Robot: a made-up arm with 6 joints.
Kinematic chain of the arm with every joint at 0, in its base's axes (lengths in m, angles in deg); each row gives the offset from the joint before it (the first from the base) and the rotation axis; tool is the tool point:
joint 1: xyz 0 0 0.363 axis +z
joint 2: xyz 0.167 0 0 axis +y
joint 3: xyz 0 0 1.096 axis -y
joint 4: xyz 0 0 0.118 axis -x
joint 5: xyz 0.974 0 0 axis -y
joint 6: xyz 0.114 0 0 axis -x
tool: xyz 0 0 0
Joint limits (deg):
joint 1: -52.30..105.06
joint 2: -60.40..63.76
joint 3: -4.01..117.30
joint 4: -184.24..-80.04
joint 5: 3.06..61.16
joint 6: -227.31..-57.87
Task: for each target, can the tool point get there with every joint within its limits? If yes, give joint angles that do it. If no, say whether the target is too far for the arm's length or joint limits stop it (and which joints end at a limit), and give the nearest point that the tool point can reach.
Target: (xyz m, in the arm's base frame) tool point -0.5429 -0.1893 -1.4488
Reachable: no: joint limits stop it (at a limit: joint 1, joint 2, joint 3, joint 4, joint 5) | nearest point -0.4115 1.5010 -0.0980 | short by 2.168 m
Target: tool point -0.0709 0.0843 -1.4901
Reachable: no: joint limits stop it (at a limit: joint 1, joint 2, joint 3, joint 5) | nearest point -0.4066 1.5021 -0.0981 | short by 2.015 m
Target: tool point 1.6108 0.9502 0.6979
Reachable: yes | joints 31.37 41.60 9.61 -114.44 15.23 -110.25
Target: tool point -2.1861 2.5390 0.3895
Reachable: no: too far | nearest point -1.2251 1.4229 0.8289 | short by 1.537 m
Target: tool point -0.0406 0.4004 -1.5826
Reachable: no: joint limits stop it (at a limit: joint 2, joint 3) | nearest point -0.1571 1.5498 -0.0993 | short by 1.880 m
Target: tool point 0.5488 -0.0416 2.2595
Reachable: yes | joints 3.71 -14.74 31.12 -95.04 42.68 -106.77
